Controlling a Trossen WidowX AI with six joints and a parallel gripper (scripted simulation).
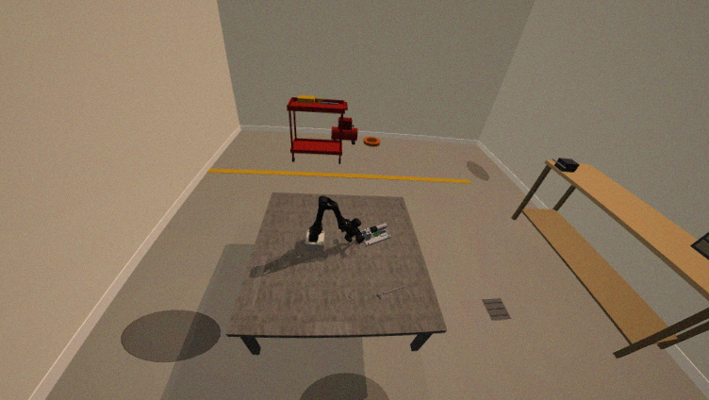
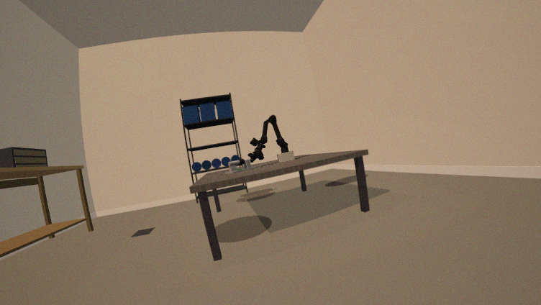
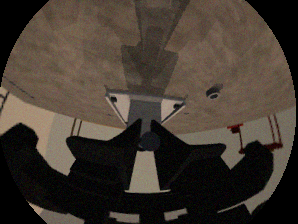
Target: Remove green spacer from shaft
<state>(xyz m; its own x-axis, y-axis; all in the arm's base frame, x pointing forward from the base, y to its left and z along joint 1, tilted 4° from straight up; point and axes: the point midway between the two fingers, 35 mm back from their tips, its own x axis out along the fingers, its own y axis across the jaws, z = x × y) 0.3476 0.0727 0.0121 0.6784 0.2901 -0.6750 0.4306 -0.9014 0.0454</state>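
Now: the shaft 60 mm ahead of my gripper tip, 30 mm to the left of it and 20 mm above it. Also, from my gripper tip: small grey object 70 mm behind, 90 mm to the left, 50 mm below; then green spacer 130 mm ahead, 60 mm to the left, 40 mm below.
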